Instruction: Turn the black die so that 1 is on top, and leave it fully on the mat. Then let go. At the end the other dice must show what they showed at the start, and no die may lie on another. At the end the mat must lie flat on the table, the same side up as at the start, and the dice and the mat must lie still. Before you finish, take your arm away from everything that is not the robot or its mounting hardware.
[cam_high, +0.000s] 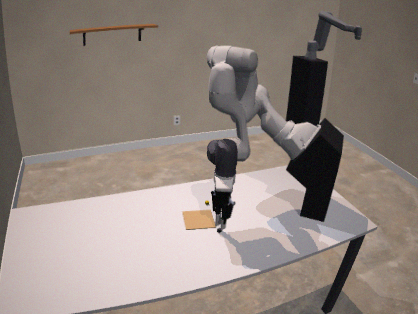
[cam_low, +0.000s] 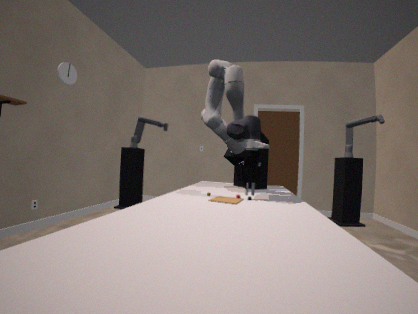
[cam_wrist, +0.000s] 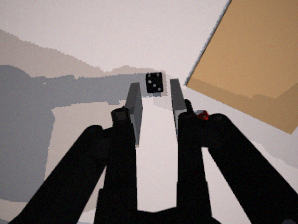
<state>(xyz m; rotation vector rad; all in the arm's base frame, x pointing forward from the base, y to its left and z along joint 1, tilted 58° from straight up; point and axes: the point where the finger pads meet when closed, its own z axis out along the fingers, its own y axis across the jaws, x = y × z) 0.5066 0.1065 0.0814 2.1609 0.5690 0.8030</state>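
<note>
The black die is 10 mm ahead of my hand and 50 mm below it. The rest, counted from my hand: yellow die 50 mm behind, 220 mm to the right, 50 mm below; tan mat 50 mm ahead, 120 mm to the right, 60 mm below; red die 30 mm behind, 60 mm to the right, 50 mm below.
</note>
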